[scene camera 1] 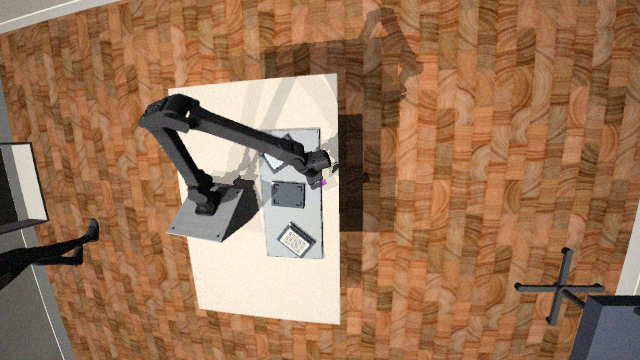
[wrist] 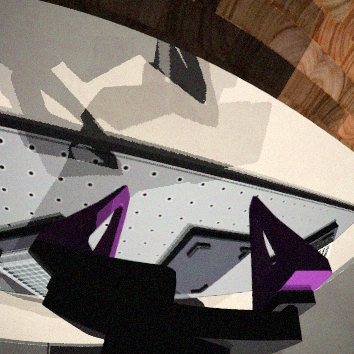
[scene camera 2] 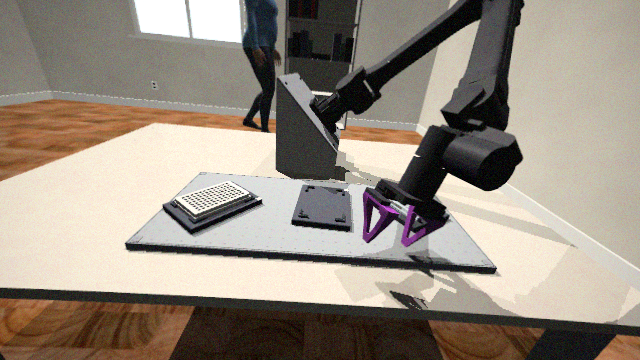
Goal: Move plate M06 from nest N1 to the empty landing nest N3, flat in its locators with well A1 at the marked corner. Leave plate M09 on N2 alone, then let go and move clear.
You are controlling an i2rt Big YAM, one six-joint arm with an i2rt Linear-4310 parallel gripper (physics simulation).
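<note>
My gripper (scene camera 1: 324, 183) (scene camera 2: 387, 242) (wrist: 188, 196) is open with nothing between its purple fingers. It is tilted, low over the pegboard (scene camera 1: 295, 218) (scene camera 2: 240, 240) (wrist: 172, 211), between the empty nest and the board's front edge. A pale, clear-looking plate (scene camera 1: 274, 162) (wrist: 25, 270) sits in the end nest behind the gripper; the gripper hides it in scene camera 2. The empty dark nest N3 (scene camera 1: 288, 195) (scene camera 2: 322, 207) (wrist: 212, 265) has corner locators and lies mid-board. A cream plate (scene camera 1: 296, 241) (scene camera 2: 215, 197) (wrist: 326, 249) sits in the other end nest. Plate labels and well A1 are unreadable.
The board lies on a cream table (scene camera 1: 225, 280) (scene camera 2: 125, 165). The arm's wedge-shaped base (scene camera 1: 195, 226) (scene camera 2: 306, 140) stands behind the board. A person (scene camera 1: 50, 250) (scene camera 2: 261, 60) is on the floor beyond the table. The arm's shadows fall across the board's front edge and table.
</note>
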